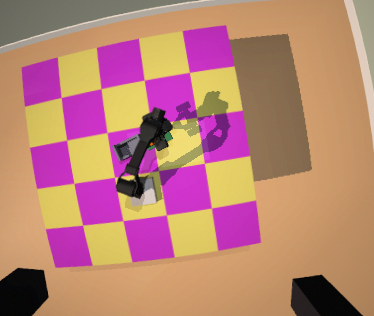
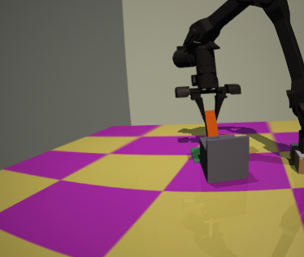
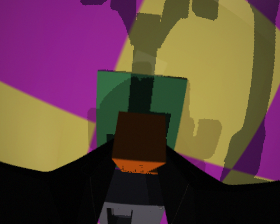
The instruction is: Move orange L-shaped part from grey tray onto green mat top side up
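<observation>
Now: gripper tip 10 mm past the green mat, 20 mm to the right of it and 100 mm above it. The rest, counted from my gripper tip: grey tray: 70 mm behind, 160 mm to the left, 100 mm below; orange L-shaped part: 30 mm behind, 20 mm to the left, 30 mm below.
</observation>
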